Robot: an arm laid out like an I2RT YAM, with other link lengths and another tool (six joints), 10 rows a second.
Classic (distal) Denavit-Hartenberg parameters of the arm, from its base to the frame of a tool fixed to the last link. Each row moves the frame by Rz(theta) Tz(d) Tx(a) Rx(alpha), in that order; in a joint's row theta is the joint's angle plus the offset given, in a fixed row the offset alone. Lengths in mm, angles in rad.
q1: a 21.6  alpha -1.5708  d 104.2  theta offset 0
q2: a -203.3  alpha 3.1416  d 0  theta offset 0
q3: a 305.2  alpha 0  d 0  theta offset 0.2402
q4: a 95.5  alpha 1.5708  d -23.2  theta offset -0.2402
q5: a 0  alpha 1.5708  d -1.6  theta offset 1.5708
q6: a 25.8  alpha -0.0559  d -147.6  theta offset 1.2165
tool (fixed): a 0  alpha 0  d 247.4  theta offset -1.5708
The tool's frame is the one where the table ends.
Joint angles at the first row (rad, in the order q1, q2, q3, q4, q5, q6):
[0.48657 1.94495 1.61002 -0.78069 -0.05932 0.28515]
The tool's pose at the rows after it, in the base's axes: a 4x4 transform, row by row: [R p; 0 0 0 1], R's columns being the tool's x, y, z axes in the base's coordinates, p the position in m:
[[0.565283 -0.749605 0.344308 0.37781], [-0.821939 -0.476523 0.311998 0.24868], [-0.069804 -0.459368 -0.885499 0.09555], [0 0 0 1]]
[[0.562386 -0.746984 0.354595 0.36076], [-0.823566 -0.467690 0.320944 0.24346], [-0.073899 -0.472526 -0.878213 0.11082], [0 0 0 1]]
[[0.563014 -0.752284 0.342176 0.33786], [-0.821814 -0.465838 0.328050 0.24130], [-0.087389 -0.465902 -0.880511 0.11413], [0 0 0 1]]
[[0.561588 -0.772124 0.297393 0.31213], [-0.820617 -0.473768 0.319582 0.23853], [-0.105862 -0.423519 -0.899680 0.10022], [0 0 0 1]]
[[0.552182 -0.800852 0.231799 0.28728], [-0.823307 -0.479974 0.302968 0.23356], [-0.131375 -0.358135 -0.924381 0.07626], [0 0 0 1]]
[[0.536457 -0.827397 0.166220 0.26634], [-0.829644 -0.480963 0.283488 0.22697], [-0.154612 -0.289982 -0.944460 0.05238], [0 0 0 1]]
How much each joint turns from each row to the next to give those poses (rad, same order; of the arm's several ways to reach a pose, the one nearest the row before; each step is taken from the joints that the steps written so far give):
[0.00496 -0.08548 -0.05459 -0.01144 0.00229 0.00267]
[0.00725 -0.10412 -0.07397 -0.01488 0.00038 0.01297]
[0.01983 -0.09538 -0.09234 -0.00992 -0.00305 0.02175]
[0.02366 -0.06748 -0.10677 -0.00686 -0.00496 0.02442]
[0.01793 -0.03971 -0.10798 -0.00078 -0.01335 0.02632]
[0.00992 -0.01944 -0.09078 0.00190 -0.01564 0.02289]

